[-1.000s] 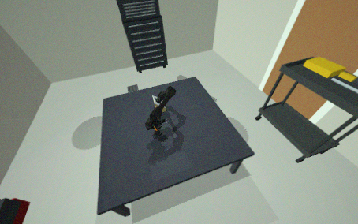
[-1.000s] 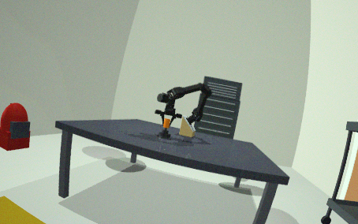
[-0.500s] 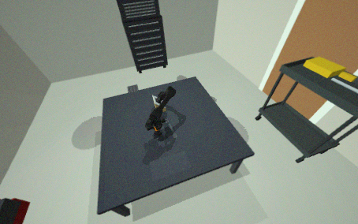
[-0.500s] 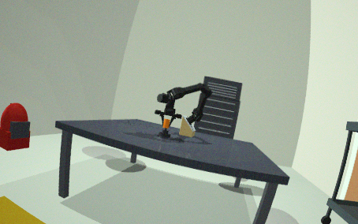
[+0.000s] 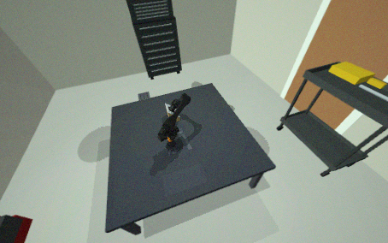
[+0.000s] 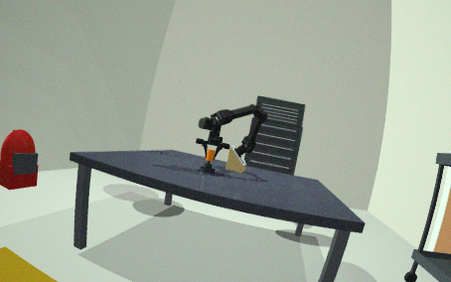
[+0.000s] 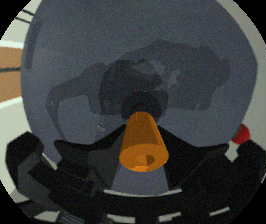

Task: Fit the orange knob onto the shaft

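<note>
The orange knob is 2 cm above my gripper tip. Also, from my gripper tip: dark shaft fixture: 4 cm below.
</note>
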